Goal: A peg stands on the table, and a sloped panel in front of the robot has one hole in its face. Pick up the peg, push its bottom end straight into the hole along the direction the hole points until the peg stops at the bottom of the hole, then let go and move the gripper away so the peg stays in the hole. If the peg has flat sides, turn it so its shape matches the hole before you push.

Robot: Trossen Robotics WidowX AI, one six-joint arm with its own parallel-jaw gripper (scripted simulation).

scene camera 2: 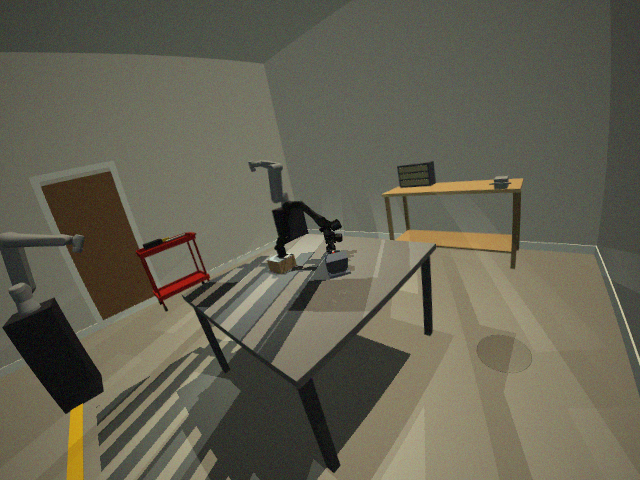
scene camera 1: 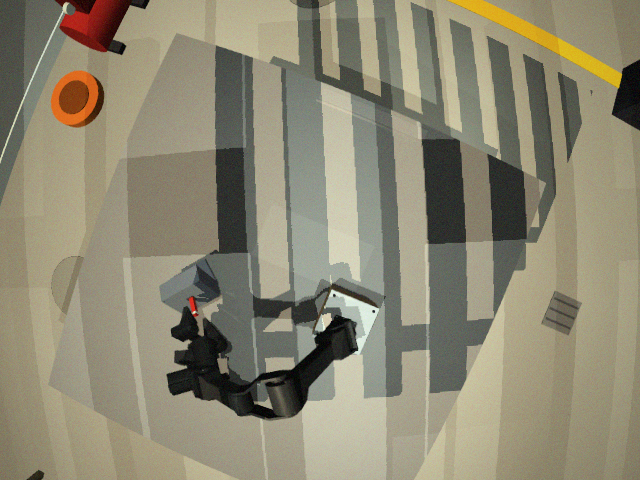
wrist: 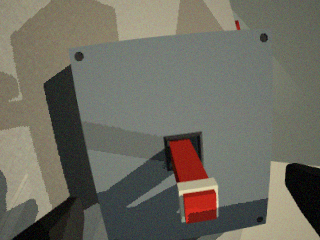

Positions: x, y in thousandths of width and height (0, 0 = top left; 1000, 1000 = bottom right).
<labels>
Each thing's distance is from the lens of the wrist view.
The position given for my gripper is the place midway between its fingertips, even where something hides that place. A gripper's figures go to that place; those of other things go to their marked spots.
my gripper (wrist: 589, 802): 11 cm
red square peg (wrist: 614, 802): 10 cm
grey sloped panel (wrist: 411, 390): 14 cm
The marked spots on the red square peg and the grey sloped panel are 6 cm apart.
</labels>
